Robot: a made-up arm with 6 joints.
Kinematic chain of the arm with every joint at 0, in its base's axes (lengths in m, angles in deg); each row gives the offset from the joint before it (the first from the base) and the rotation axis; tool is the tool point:
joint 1: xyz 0 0 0.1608 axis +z
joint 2: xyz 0 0.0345 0 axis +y
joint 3: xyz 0 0 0.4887 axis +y
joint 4: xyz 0 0 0.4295 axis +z
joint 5: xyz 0 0 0 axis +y
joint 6: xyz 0 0 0.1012 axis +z
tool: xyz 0 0 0
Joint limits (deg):
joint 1: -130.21..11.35
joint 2: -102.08..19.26
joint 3: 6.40..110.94
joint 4: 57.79..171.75
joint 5: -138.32..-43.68
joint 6: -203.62..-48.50
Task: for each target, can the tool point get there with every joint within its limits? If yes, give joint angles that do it. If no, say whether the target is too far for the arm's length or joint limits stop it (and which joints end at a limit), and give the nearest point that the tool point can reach.
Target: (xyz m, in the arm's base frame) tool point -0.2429 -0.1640 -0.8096
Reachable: no: joint limits stop it (at a limit: joint 1, joint 2, joint 3, joint 4) | nearest point -0.8112 -0.1918 -0.0166 | short by 0.976 m
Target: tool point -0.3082 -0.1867 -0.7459
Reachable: no: joint limits stop it (at a limit: joint 1, joint 2, joint 3, joint 4) | nearest point -0.8132 -0.1942 -0.0181 | short by 0.886 m
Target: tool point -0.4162 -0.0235 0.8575
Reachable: yes | joints -5.49 -59.61 63.04 79.91 -78.77 -82.10
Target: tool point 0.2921 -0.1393 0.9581
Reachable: yes | joints -21.78 4.88 25.95 146.08 -100.70 -140.07
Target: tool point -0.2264 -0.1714 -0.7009
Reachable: no: joint limits stop it (at a limit: joint 1, joint 2, joint 3, joint 4) | nearest point -0.8076 -0.1872 -0.0138 | short by 0.900 m
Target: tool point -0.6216 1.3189 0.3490
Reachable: no: too far | nearest point -0.4198 0.8908 0.2879 | short by 0.477 m
